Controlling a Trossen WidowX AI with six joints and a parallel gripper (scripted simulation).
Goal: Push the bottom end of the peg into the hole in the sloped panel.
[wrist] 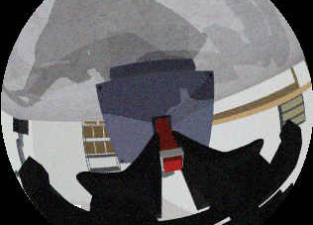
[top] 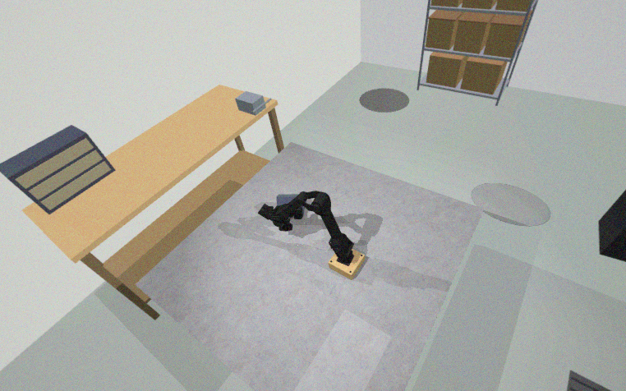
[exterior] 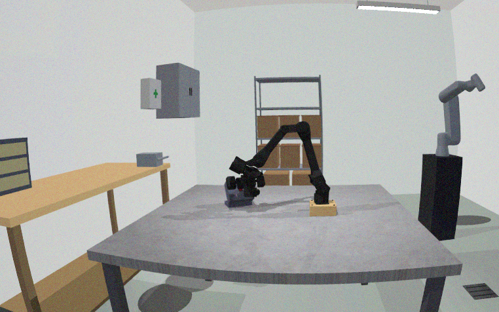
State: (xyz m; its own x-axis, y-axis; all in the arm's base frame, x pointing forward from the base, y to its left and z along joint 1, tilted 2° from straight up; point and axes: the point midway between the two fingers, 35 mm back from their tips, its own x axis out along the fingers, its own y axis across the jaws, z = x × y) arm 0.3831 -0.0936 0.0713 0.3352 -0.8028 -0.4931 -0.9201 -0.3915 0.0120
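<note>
My gripper tip is now 40 mm to the left of the sloped panel, 30 mm above it and 20 mm short of it. The rest, counted from my gripper tip: red peg 10 mm to the left, 10 mm behind, 10 mm above.
</note>
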